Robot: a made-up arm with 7 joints.
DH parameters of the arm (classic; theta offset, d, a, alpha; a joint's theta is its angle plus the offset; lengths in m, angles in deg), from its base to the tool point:
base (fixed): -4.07 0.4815 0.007 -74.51
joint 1: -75.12 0.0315 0.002 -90
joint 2: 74 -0.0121 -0.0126 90
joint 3: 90 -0.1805 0.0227 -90
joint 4: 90 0.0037 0.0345 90
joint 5: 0 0.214 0.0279 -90
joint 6: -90 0.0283 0.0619 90
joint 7: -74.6 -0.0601 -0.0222 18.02
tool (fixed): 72.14 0.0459 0 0
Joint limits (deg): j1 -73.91..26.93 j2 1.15..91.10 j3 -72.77..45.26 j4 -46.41..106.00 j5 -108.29..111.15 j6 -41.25..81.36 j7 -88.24..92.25
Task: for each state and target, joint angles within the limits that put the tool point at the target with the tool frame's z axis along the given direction. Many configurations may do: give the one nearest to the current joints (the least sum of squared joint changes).
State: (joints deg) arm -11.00 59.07 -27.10 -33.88 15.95 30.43 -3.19
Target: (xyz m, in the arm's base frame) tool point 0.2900 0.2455 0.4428 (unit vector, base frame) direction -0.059 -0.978 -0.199
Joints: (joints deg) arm -12.26 78.64 -14.34 -5.67 18.93 28.90 -2.69
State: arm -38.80 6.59 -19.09 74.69 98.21 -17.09 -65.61
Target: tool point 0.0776 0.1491 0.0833 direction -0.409 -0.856 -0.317
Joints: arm 3.79 16.74 -16.33 57.41 107.50 21.69 -52.62
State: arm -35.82 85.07 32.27 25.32 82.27 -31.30 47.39
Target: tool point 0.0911 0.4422 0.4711 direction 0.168 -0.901 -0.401
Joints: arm 5.22 65.01 45.26 41.72 46.49 -31.44 32.27
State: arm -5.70 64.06 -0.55 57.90 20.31 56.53 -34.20
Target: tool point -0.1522 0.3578 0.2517 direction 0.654 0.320 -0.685
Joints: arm 11.38 37.98 4.19 72.34 12.60 60.80 -34.36
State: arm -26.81 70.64 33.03 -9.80 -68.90 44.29 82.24
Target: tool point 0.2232 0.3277 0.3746 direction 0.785 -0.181 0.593
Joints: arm -6.15 67.01 18.88 13.02 -54.93 46.96 83.77
